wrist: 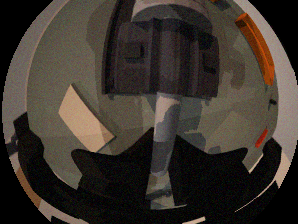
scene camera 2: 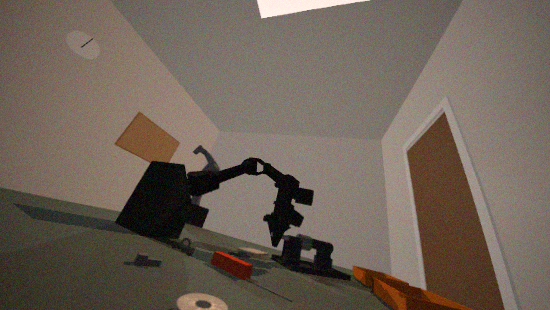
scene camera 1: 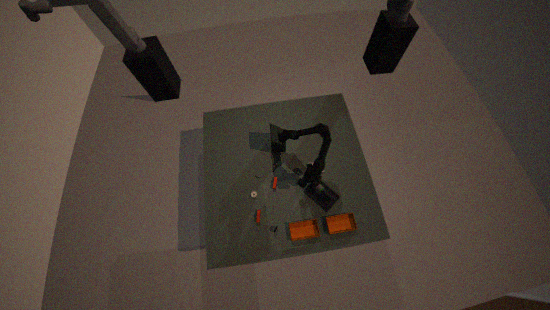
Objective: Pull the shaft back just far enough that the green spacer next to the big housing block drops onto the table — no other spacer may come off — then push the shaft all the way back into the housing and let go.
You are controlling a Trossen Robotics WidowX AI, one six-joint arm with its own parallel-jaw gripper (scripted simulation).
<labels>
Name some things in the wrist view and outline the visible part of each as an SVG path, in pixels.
The gripper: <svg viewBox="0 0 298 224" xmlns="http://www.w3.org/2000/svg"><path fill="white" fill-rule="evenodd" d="M51 217L52 224L68 224L68 222L61 221L60 218L55 216ZM17 140L17 159L21 171L37 196L53 208L89 224L182 224L204 216L205 221L198 224L250 224L266 208L278 190L277 181L273 179L281 163L282 147L279 147L273 137L266 141L265 147L262 148L262 159L249 173L242 163L249 152L246 148L209 155L200 148L193 147L193 144L189 144L177 133L168 172L174 206L186 206L156 210L141 209L144 208L148 189L146 186L152 169L154 127L140 137L132 147L117 156L101 155L81 148L73 149L71 157L82 175L77 189L65 184L55 175L44 160L44 145L32 129L28 129L28 132Z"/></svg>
A grey shaft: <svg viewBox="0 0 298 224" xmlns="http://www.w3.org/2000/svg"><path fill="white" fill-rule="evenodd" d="M156 92L157 108L152 153L152 175L162 177L168 171L174 140L177 137L182 95L168 95L168 93Z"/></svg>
A beige card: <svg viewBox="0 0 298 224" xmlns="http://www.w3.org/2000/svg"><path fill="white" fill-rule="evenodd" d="M71 84L69 85L68 92L65 93L63 104L61 104L59 109L61 119L64 120L64 123L68 125L68 128L76 135L77 139L84 144L84 147L88 148L90 152L96 153L98 149L102 148L102 145L108 143L116 135L102 123L102 120L98 119L96 113L89 108L89 105L85 103L80 93Z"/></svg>
</labels>
